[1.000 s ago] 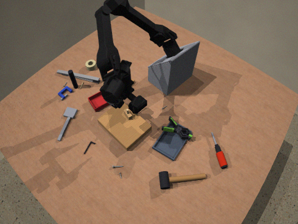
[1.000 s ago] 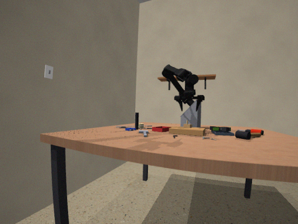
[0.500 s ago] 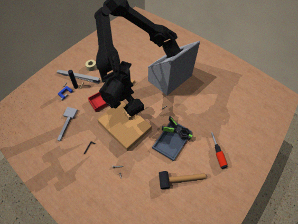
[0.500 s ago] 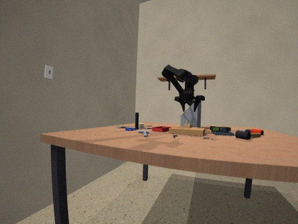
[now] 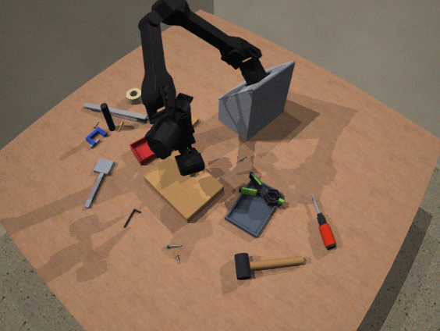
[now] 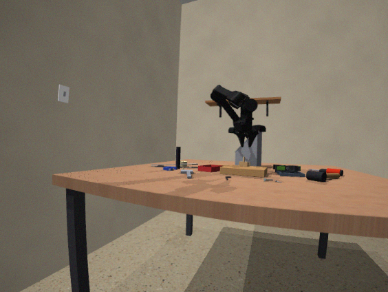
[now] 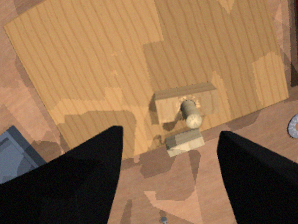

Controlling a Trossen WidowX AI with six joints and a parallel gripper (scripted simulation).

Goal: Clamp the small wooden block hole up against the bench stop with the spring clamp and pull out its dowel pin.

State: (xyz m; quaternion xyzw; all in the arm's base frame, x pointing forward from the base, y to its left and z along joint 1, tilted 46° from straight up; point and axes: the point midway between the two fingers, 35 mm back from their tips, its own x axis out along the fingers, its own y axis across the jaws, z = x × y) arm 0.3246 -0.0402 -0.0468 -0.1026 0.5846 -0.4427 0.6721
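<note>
Now: the dowel pin 20 mm behind my hand, 10 mm to the right of it and 110 mm below it. Also, from my hand: small wooden block: 20 mm behind, 10 mm to the right, 120 mm below; wooden board: 20 mm ahead, 150 mm below; bench stop: 50 mm behind, 120 mm below.
</note>
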